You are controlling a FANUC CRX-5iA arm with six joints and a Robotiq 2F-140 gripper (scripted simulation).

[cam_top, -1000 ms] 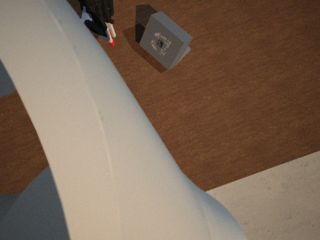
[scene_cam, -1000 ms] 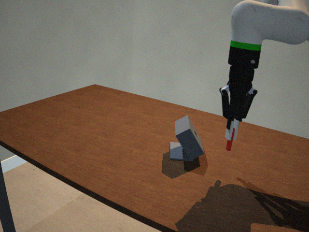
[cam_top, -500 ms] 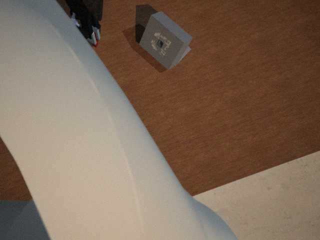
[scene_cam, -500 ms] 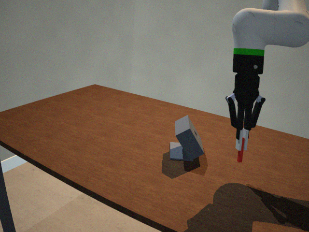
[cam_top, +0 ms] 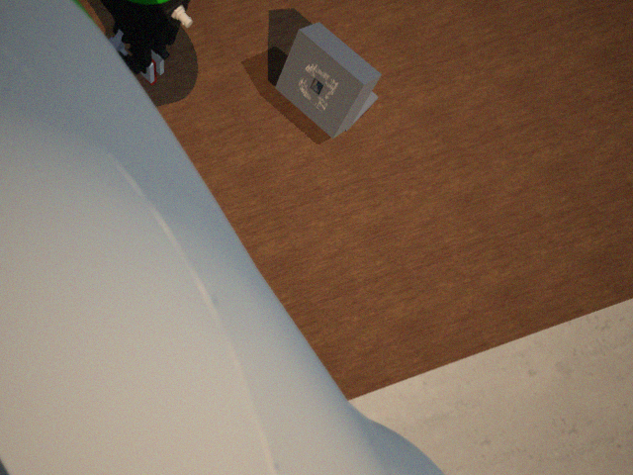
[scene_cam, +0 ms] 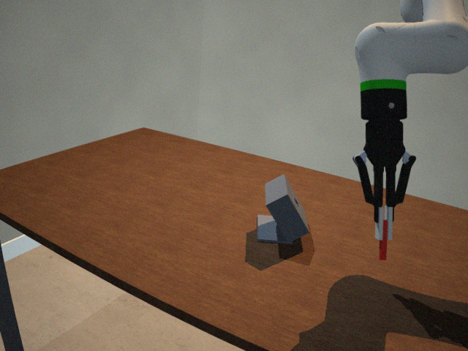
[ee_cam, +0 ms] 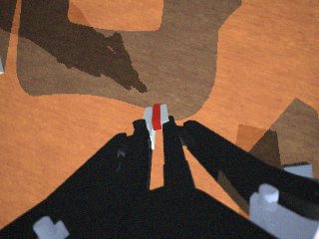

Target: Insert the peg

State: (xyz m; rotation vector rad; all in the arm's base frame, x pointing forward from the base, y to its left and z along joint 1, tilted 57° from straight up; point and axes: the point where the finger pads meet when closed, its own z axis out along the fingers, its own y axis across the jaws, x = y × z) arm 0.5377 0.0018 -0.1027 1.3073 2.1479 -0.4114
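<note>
Now: the red peg 10 mm behind my hand, 10 mm to the left of it and 30 mm below it. From my hand the other things lie so: grey foot: 240 mm ahead, 130 mm to the right, 130 mm below.
</note>
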